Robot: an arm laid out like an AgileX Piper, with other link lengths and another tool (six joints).
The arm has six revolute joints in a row. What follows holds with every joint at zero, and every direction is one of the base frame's.
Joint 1 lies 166.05 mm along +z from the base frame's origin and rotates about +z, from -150 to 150 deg.
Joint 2 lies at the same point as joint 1 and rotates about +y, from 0 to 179.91 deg.
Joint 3 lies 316.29 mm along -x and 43.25 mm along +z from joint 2 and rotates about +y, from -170 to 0 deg.
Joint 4 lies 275.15 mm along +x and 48.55 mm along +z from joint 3 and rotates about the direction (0.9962, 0, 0.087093), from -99.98 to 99.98 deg.
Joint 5 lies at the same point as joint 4 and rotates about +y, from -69.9 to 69.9 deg.
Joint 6 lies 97.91 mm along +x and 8.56 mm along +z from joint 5 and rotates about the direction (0.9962, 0, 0.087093), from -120 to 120 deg.
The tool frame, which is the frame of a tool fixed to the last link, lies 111.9 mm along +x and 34 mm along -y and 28.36 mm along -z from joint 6; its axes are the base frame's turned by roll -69.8, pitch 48.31 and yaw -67.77 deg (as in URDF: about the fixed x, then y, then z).
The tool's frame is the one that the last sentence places.
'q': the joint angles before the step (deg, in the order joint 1, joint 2, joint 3, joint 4, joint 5, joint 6). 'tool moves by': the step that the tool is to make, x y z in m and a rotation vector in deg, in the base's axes. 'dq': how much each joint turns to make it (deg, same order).
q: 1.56 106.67 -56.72 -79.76 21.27 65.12
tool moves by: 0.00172 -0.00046 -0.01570 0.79 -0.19 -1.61
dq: 0.01 2.38 0.00 -5.05 0.20 7.26
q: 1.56 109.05 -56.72 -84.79 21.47 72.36
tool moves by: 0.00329 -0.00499 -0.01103 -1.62 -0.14 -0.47
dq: 0.00 2.38 -0.04 -6.80 1.45 6.56
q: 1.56 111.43 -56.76 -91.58 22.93 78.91
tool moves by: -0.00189 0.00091 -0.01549 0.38 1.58 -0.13
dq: 0.01 1.95 0.00 -0.57 -0.23 1.02
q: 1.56 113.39 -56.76 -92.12 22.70 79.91
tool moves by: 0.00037 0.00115 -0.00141 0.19 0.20 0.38
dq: 0.00 0.12 0.00 -0.01 -0.39 -0.18
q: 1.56 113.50 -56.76 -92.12 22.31 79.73
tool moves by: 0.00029 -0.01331 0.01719 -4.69 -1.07 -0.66
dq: 0.00 -0.89 0.00 -2.05 4.09 -0.42
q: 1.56 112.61 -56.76 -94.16 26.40 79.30
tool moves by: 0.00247 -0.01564 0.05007 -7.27 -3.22 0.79
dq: 0.00 -4.44 0.00 -2.07 4.85 -3.86
